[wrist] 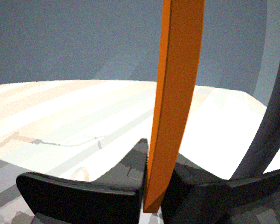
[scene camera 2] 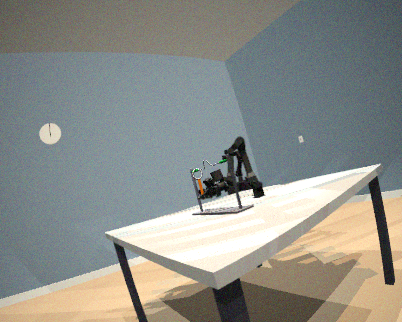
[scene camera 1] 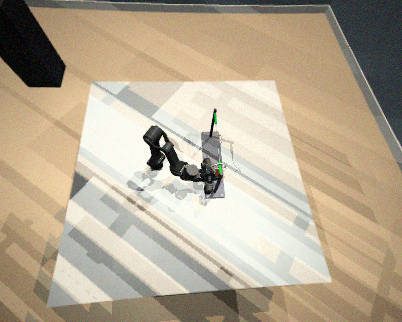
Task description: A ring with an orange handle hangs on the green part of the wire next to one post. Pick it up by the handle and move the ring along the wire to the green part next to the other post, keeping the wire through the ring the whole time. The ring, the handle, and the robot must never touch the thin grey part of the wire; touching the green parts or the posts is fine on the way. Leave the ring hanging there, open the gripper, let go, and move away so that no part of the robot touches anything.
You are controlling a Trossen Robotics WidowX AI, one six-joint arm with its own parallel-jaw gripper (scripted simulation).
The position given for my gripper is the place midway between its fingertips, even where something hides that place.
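My gripper (wrist: 149,144), visible. Wire stand (scene camera 1: 211,144), visible.
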